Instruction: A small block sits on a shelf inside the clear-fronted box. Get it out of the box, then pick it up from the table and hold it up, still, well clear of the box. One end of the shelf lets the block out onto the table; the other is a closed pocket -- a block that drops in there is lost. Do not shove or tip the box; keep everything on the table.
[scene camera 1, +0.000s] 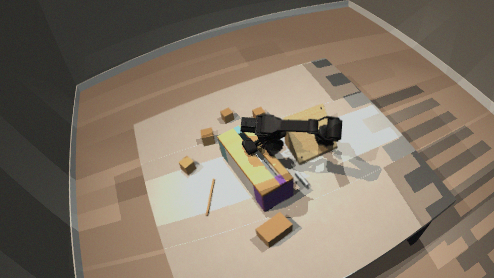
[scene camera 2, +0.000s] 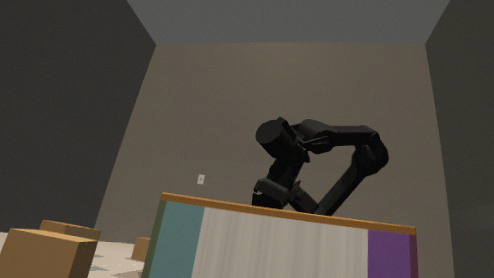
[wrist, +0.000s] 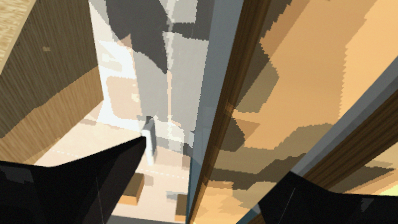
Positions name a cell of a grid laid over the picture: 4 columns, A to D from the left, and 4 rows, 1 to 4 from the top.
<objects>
A long box shows in scene camera 1 (C3), in scene camera 2 (B4) and in the wrist view (D2). A tan carton shows in scene camera 1 (C4); in scene camera 2 it is out of frame, in the wrist view it is out of frame.
</objects>
